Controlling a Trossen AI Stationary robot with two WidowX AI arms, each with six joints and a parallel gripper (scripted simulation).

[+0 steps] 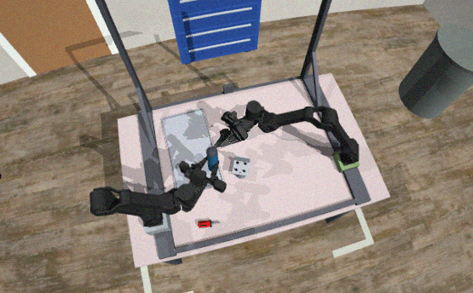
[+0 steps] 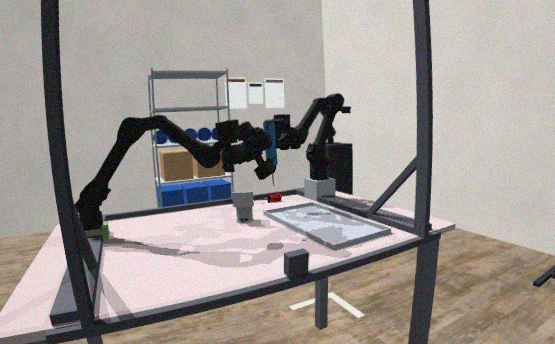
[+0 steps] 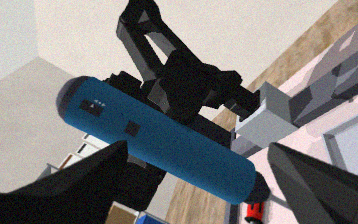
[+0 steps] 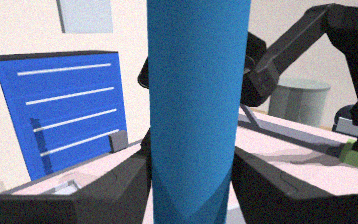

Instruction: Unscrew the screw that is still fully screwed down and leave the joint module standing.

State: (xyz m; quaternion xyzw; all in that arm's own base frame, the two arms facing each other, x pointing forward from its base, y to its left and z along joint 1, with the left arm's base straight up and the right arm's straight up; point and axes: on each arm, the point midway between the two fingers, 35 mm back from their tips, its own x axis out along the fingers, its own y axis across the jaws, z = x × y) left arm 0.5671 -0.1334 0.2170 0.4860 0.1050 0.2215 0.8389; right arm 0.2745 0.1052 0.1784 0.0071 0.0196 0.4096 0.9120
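The grey joint module lies 220 mm below my left hand, 60 mm ahead of it and 50 mm to the left of it. Round my left hand: blue electric screwdriver 60 mm to the right, 60 mm ahead, 30 mm below; L-shaped bracket 180 mm below, 60 mm to the left, 60 mm ahead; bit 120 mm below, 70 mm to the right, 60 mm ahead.
Now: right hand 40 mm above the blue electric screwdriver, 30 mm past it and 20 mm to the right of it. The rest, counted from my right hand: screw 200 mm below, 130 mm to the left, 50 mm behind; then L-shaped bracket 190 mm below, 140 mm to the left, 30 mm behind; then bit 130 mm below, 20 mm behind, 10 mm to the left.
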